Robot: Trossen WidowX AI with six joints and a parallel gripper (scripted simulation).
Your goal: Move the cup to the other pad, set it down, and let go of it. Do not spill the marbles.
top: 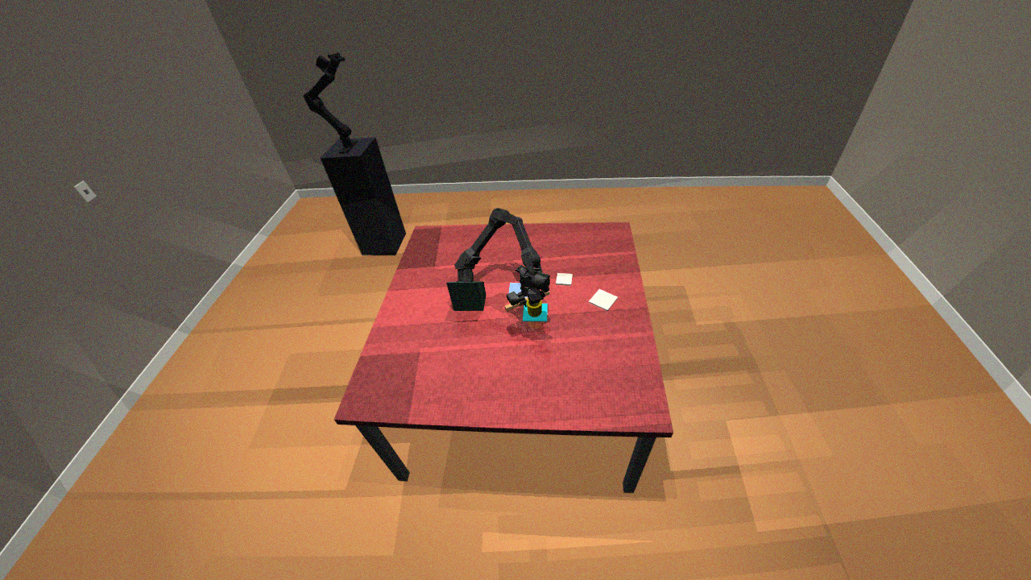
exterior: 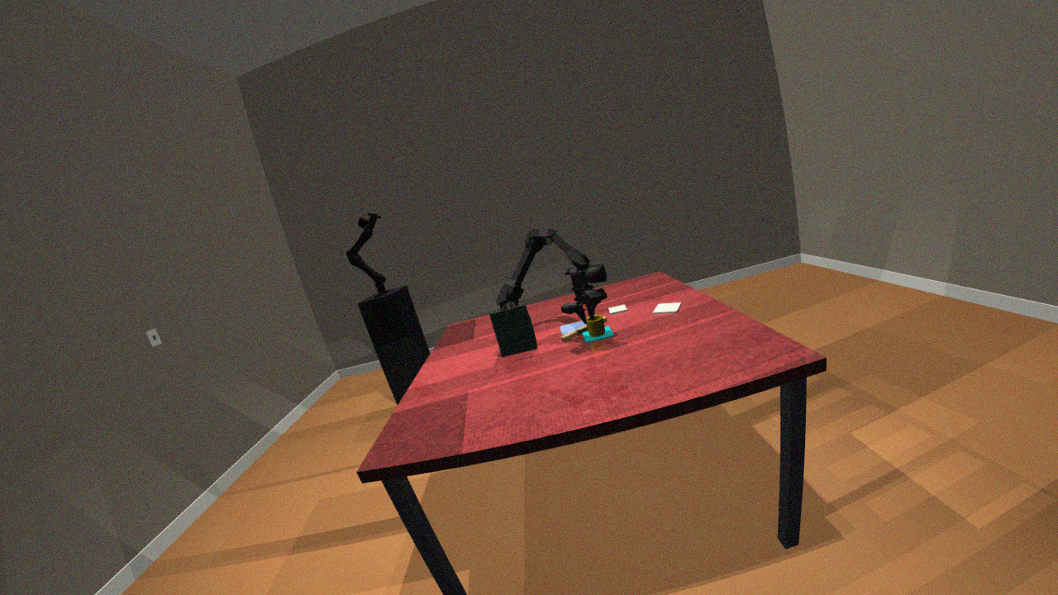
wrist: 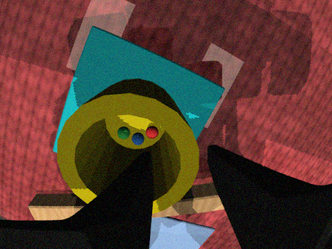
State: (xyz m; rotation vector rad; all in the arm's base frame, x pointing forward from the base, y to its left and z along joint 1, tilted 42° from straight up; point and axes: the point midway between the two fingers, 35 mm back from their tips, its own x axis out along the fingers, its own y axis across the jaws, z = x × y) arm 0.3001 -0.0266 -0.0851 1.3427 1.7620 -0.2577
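The yellow cup lies 2 cm ahead of my gripper tip, 1 cm to the left of it and 3 cm below it. The rest, counted from my gripper tip: light blue pad 6 cm behind, 16 cm to the left, 7 cm below; then cyan pad 3 cm ahead, 2 cm to the left, 7 cm below.
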